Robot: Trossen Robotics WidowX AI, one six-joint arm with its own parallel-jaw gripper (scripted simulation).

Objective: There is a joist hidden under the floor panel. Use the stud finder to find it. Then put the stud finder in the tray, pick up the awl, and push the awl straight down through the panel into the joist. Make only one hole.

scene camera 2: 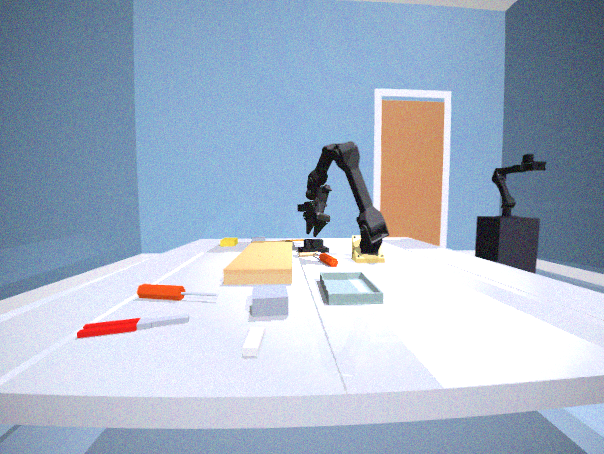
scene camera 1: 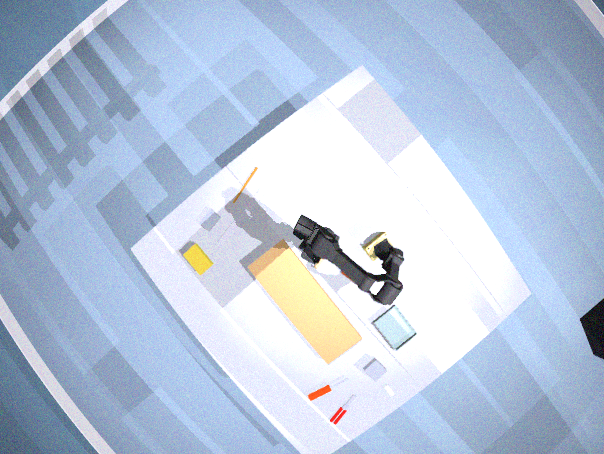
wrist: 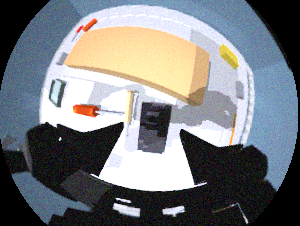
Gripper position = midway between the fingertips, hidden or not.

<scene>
My gripper (scene camera 2: 310, 235) is open, with nothing in its grasp. I also see a dark stud finder (wrist: 154, 123) and an orange-handled screwdriver (scene camera 2: 168, 292).
My gripper is seen too in the wrist view (wrist: 152, 128).
</scene>
